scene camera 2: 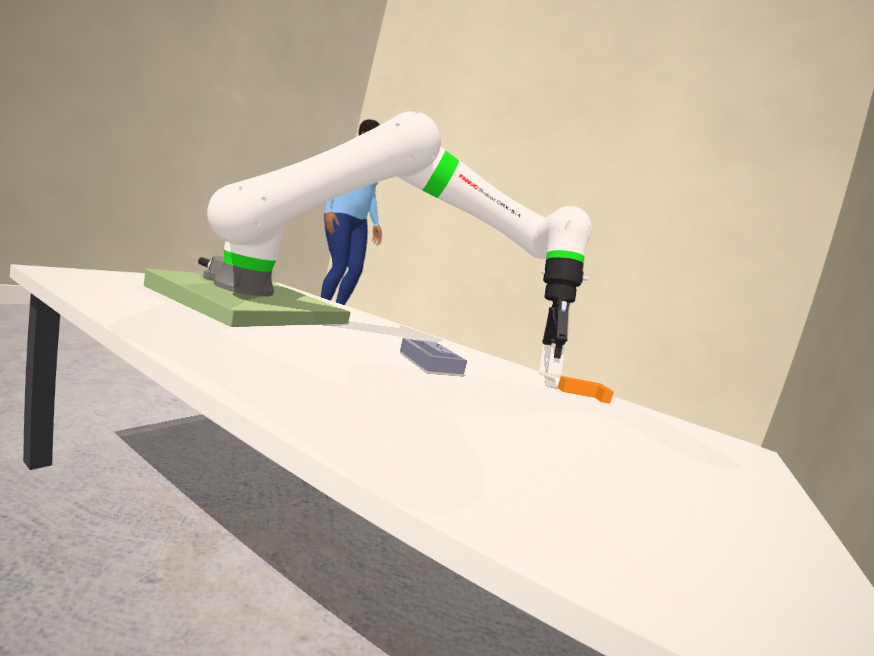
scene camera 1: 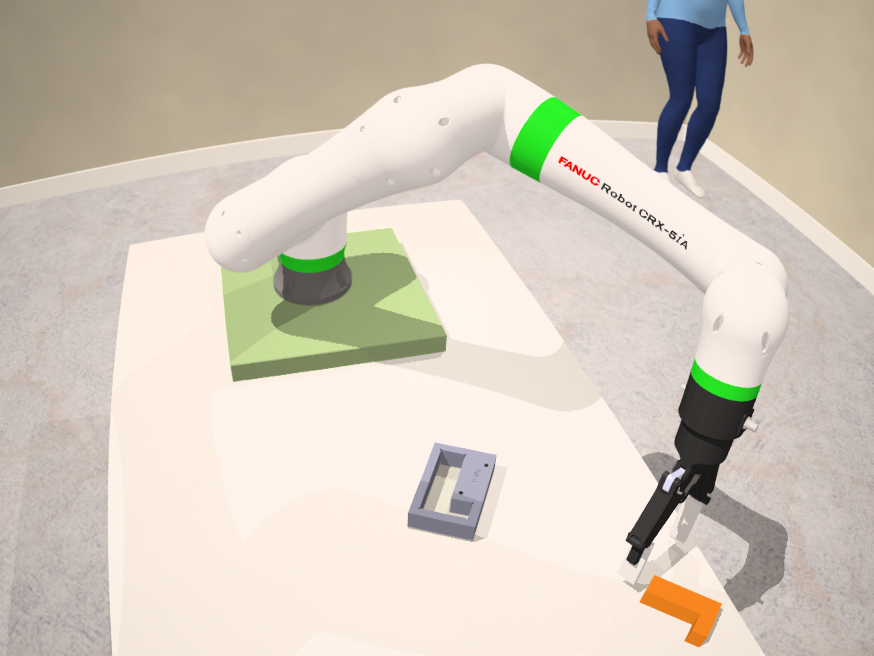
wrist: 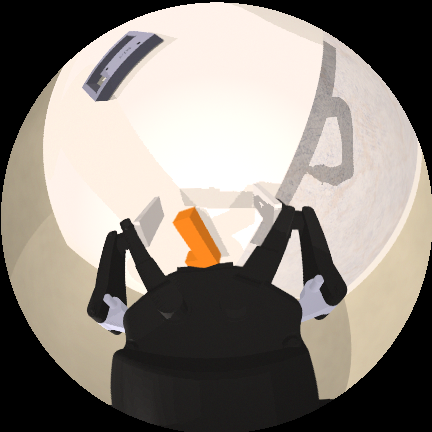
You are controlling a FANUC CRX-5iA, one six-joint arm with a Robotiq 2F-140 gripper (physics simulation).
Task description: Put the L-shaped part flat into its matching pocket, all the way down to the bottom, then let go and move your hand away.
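Places are measured from the arm's base along level axes (x ahead, y left, z up), in metres.
Where they show: gripper, between the fingertips: (scene camera 2: 549, 373) (scene camera 1: 653, 556) (wrist: 206, 199); arm's base, origin of its link: (scene camera 2: 244, 288) (scene camera 1: 312, 281).
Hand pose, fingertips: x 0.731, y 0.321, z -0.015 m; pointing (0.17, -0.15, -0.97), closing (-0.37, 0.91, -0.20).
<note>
Each offset is from my fingertips to the top centre of the thing. Level surfaces: height alone.
The orange L-shaped part @[0.005 m right, 0.093 m ahead, 0.006 m up] (scene camera 1: 679, 600) (scene camera 2: 583, 388) (wrist: 201, 239) lies flat on the table near its edge, outside the pocket. My gripper (scene camera 1: 659, 552) (scene camera 2: 552, 372) (wrist: 206, 199) is open and low over the table, beside the end of the part's long arm. In the wrist view the part shows between the two spread fingers, nearer the left one, and neither pad touches it; its lower end is partly hidden by the gripper body. The grey-blue block @[0.218 m right, 0.208 m back, 0.013 m up] (scene camera 1: 443, 527) (scene camera 2: 444, 364) (wrist: 134, 64) stands apart from the part, with its L-shaped pocket open upward and empty.
The white table @[0.024 m down] (scene camera 1: 317, 437) (scene camera 2: 282, 395) carries the green base plate (scene camera 1: 338, 353) (scene camera 2: 289, 316) under the arm's foot. The table edge runs close beside the gripper and the part. A person (scene camera 1: 695, 70) (scene camera 2: 349, 233) stands on the floor behind the table.
</note>
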